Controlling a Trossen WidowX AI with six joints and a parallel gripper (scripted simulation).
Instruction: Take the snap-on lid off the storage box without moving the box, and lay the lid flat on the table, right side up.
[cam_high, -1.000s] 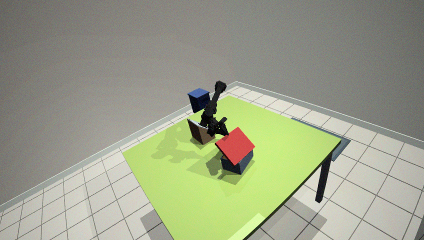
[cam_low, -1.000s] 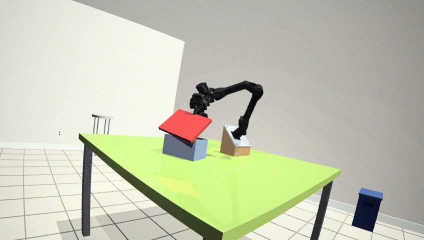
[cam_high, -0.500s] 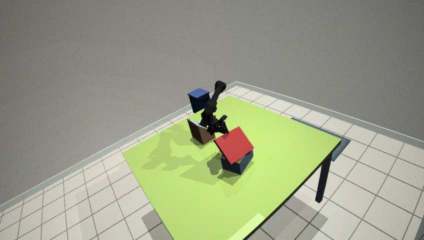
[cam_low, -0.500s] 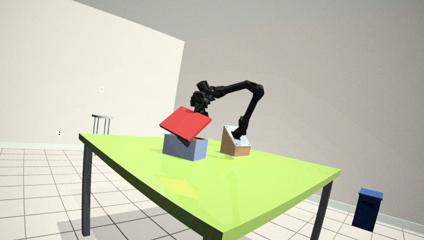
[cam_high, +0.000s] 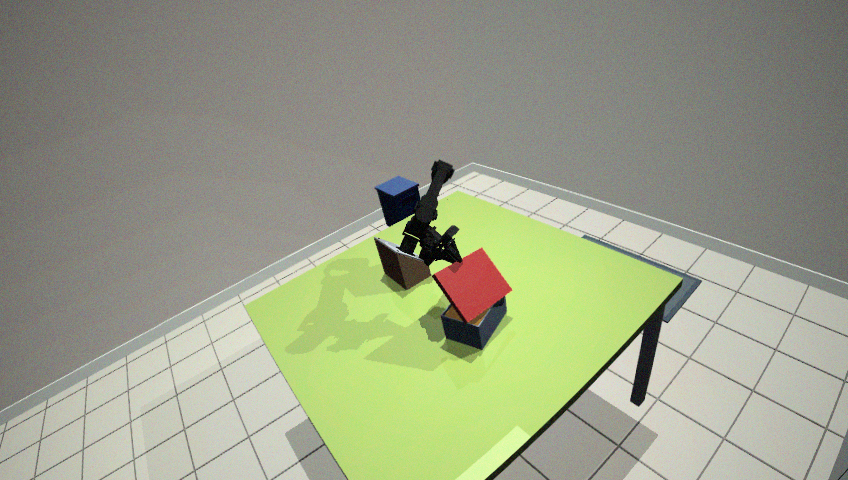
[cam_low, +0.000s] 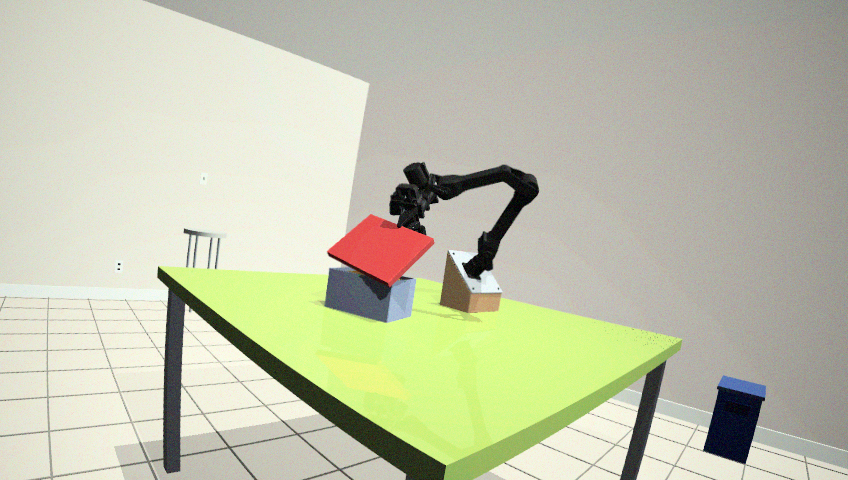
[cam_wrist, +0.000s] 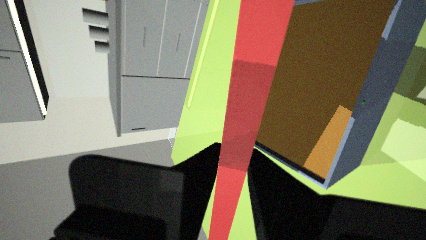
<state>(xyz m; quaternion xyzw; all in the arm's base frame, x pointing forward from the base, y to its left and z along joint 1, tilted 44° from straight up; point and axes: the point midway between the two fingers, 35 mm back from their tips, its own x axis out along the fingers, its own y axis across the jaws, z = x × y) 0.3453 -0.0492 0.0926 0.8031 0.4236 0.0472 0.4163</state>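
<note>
Right now my gripper tip is 6 cm short of the red lid and 5 cm above it. The rest, counted from my gripper tip: storage box (6 cm ahead, 1 cm to the right, 18 cm below).
</note>
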